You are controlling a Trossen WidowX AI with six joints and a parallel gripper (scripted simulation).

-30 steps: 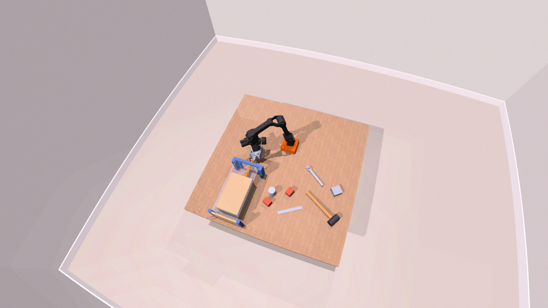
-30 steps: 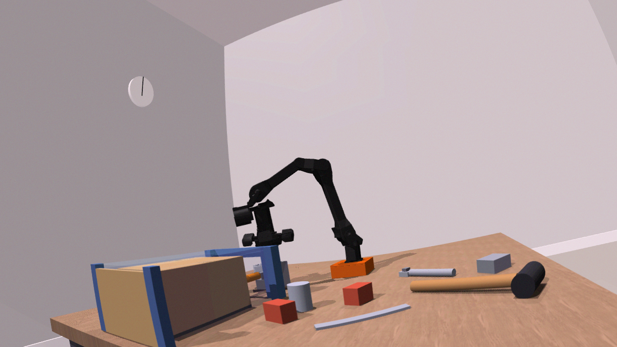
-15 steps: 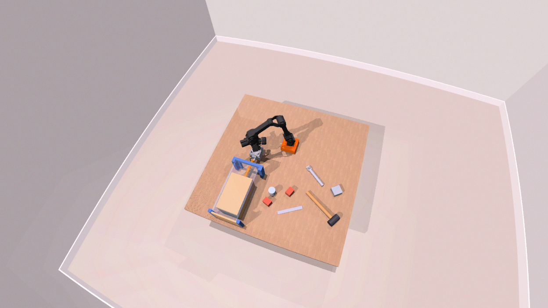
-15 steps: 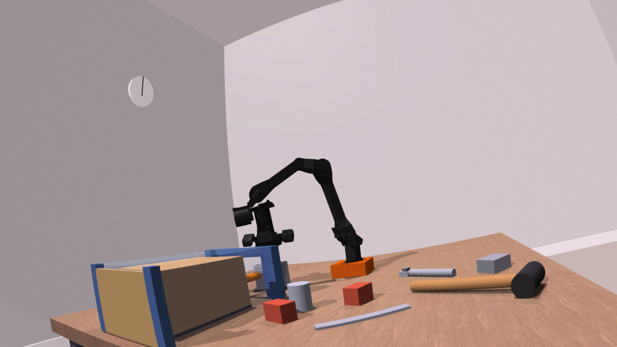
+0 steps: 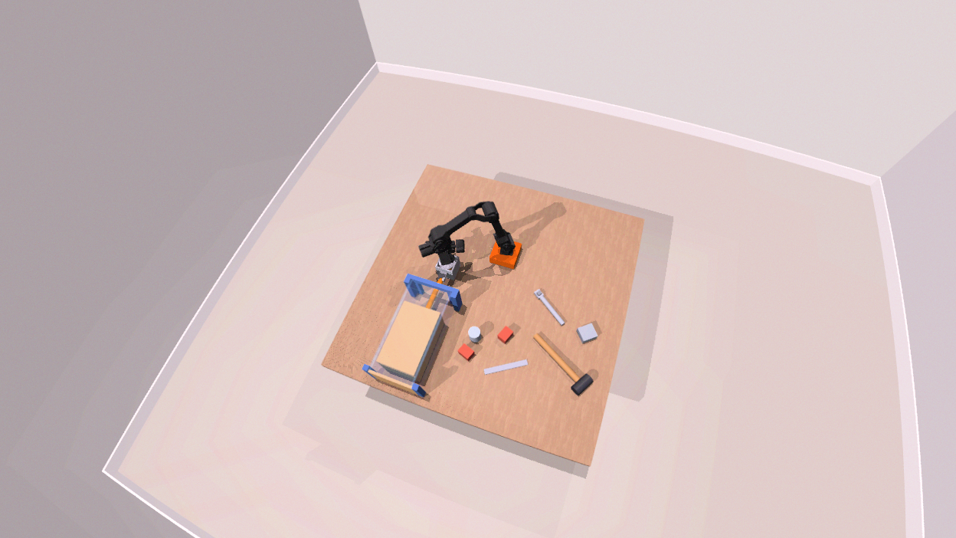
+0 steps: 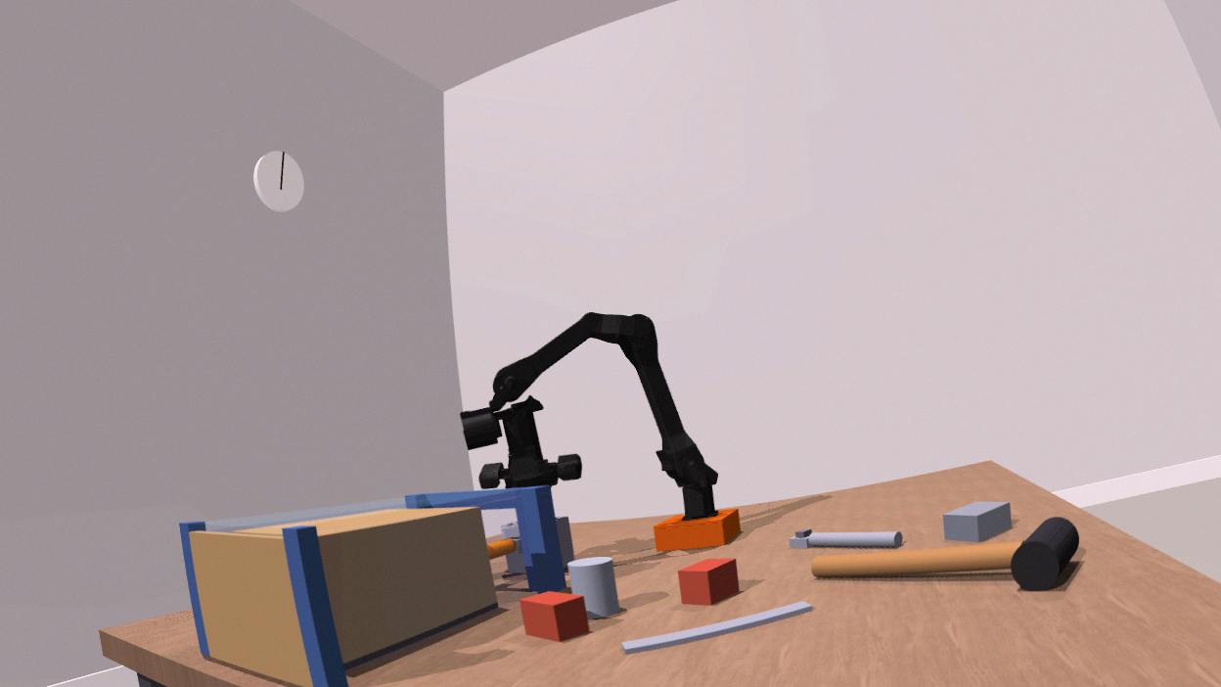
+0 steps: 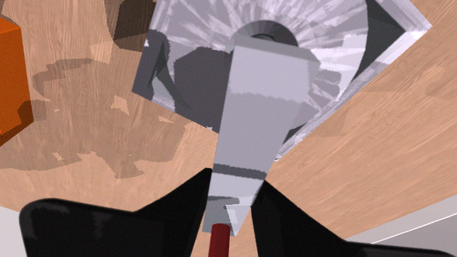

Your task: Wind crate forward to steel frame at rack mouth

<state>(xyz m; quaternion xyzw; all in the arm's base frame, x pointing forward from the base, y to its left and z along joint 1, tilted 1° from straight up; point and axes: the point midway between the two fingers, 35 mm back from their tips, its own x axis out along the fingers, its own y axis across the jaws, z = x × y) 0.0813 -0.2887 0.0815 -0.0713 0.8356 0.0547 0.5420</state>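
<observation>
My gripper tip is 5 cm below the red knob, 3 cm past it and 1 cm to the left of it. Round my gripper tip: grey winch handle (2 cm above); blue frame bar (22 cm ahead, 2 cm to the right); grey winch (7 cm below, 5 cm ahead, 1 cm to the left).
</observation>
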